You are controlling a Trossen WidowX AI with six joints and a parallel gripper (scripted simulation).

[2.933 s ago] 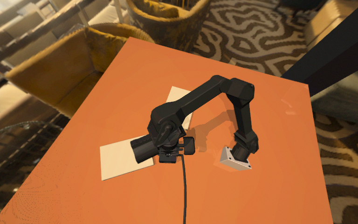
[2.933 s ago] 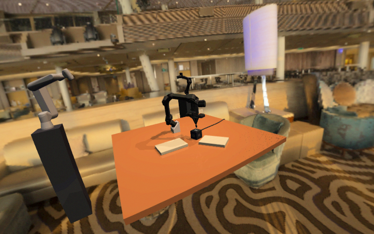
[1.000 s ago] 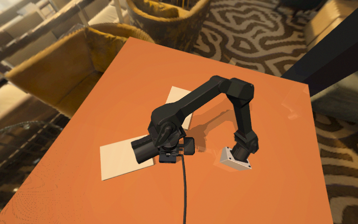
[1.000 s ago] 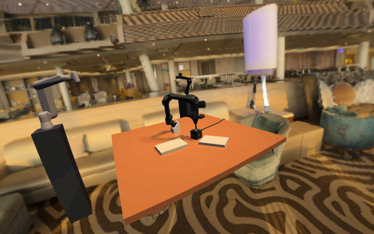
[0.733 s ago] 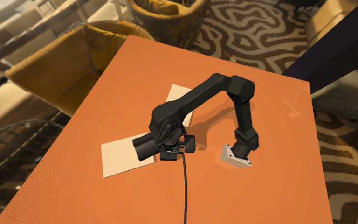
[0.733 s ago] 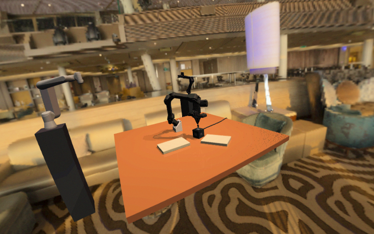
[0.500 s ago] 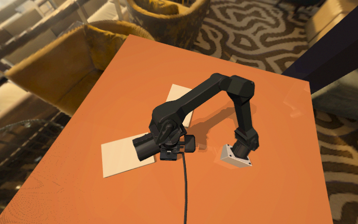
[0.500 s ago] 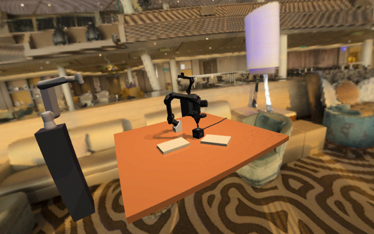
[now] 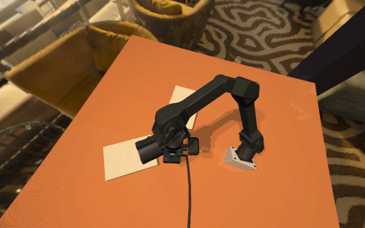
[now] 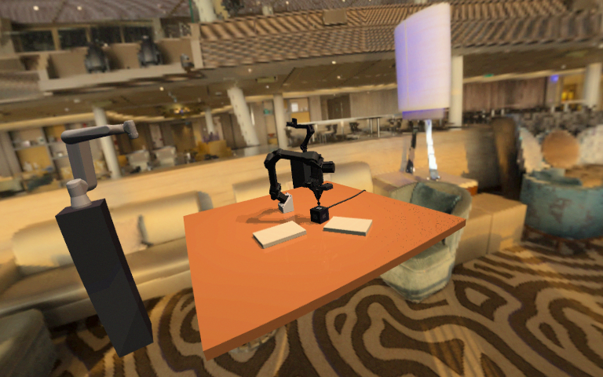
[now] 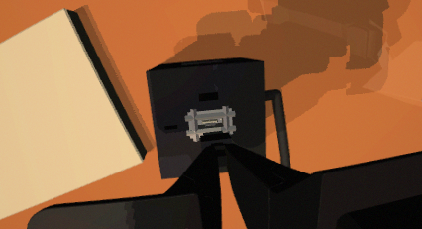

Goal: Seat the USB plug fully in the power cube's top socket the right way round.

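Right now the USB plug is 2 cm below my gripper tip.
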